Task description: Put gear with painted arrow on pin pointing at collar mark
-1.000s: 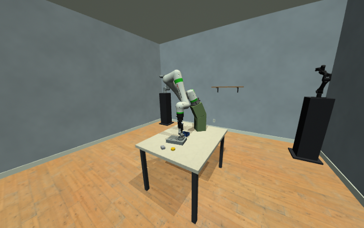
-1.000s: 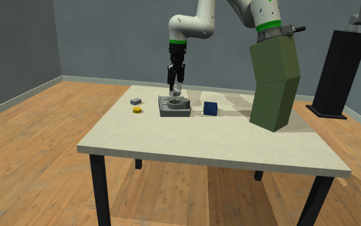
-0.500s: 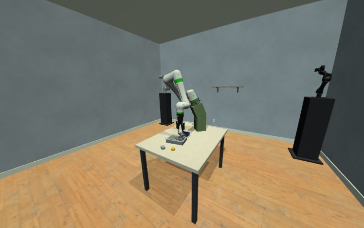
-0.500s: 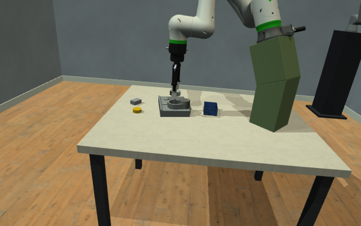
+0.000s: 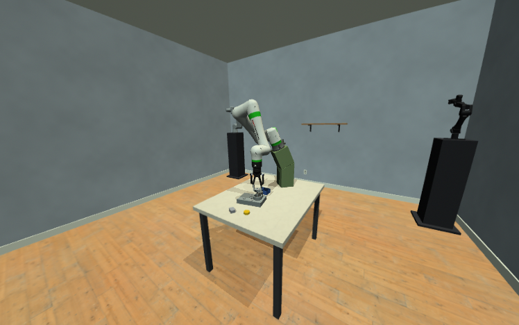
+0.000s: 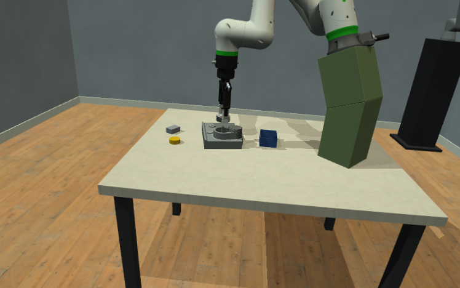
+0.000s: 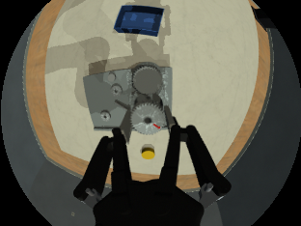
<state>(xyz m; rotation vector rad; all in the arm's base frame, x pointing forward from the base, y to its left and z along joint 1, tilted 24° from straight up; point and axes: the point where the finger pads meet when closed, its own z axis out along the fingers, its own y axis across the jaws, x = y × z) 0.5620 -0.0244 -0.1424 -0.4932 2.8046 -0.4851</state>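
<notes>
The grey gear lies 2 cm below my hand. The rest, counted from my hand: blue bin 22 cm behind, 13 cm below, 6 cm to the right; then yellow disc 22 cm ahead, 14 cm below, 3 cm to the left; then thin pin 10 cm below, 6 cm to the right, 3 cm ahead.
</notes>
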